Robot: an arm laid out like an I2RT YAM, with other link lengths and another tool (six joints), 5 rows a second.
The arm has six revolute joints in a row. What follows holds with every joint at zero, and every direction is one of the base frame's.
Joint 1 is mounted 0.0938 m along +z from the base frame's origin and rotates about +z.
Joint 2 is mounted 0.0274 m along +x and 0.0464 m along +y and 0.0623 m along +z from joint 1 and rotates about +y.
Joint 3 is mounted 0.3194 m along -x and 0.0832 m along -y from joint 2 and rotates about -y.
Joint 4 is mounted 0.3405 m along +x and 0.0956 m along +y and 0.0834 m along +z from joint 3 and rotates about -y.
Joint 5 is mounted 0.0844 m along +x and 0.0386 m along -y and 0.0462 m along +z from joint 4 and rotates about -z.
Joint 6 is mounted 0.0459 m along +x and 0.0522 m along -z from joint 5 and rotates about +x.
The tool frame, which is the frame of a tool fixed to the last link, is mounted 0.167 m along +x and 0.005 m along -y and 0.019 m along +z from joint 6; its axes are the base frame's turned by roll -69.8, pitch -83 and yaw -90 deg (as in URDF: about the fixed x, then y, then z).
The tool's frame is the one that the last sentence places.
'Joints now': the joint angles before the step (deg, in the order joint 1, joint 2, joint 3, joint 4, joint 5, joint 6). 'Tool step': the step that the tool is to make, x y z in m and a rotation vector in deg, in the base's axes. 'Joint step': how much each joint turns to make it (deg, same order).
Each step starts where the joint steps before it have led.
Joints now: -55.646, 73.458, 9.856, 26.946, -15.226, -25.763
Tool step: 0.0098, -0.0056, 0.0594, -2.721, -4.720, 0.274
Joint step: 0.011, -11.286, 1.943, -7.798, -1.536, 1.884
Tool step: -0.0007, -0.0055, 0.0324, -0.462, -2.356, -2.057
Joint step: 0.126, -5.703, 1.741, -4.989, 1.049, 2.654
